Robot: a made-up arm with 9 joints.
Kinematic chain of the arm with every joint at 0, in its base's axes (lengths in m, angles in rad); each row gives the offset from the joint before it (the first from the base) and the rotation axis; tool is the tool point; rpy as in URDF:
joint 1: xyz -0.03 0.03 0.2 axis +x
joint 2: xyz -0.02 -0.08 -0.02 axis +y
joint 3: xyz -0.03 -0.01 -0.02 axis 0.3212 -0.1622 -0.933
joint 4: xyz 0 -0.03 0.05 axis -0.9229 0.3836 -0.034
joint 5: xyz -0.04 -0.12 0 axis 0.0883 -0.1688 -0.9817
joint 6: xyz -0.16 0 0.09 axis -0.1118 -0.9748 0.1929
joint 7: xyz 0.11 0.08 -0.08 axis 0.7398 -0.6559 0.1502
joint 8: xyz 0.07 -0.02 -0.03 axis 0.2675 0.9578 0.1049
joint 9: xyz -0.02 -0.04 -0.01 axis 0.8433 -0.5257 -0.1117
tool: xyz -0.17 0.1 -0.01 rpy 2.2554 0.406 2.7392
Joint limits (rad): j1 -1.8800..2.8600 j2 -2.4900..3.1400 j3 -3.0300..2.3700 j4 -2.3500..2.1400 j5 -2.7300..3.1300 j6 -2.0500..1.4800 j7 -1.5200..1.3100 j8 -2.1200..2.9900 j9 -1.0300..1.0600
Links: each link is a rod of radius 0.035 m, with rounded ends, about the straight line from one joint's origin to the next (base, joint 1, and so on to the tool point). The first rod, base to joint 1, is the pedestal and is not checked.
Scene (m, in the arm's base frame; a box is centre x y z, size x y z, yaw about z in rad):
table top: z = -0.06
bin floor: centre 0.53 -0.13 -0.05 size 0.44 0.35 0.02 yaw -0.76
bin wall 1: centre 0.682 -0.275 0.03 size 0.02 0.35 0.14 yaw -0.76
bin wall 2: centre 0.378 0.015 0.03 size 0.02 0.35 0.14 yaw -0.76
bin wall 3: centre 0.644 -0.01 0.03 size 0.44 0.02 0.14 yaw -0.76
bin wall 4: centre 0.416 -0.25 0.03 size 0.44 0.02 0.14 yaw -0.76
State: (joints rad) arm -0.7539 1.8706 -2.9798 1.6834 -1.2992 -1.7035 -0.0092 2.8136 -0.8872
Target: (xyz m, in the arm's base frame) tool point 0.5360 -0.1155 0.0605
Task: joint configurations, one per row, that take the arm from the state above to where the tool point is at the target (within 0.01 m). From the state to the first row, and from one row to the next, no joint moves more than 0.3 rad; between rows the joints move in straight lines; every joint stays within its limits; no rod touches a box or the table.
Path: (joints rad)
1: -0.8672 1.9692 -2.9380 1.9117 -1.2877 -1.8052 -0.0207 2.8997 -0.8909
2: -0.9804 2.0677 -2.8963 2.1400 -1.2761 -1.9070 -0.0321 2.9858 -0.8946
3: -0.9172 2.2937 -2.9631 2.0470 -1.1541 -1.9785 -0.1412 2.9879 -0.9435
4: -0.8539 2.5197 -3.0300 1.9541 -1.0320 -2.0500 -0.2503 2.9900 -0.9924

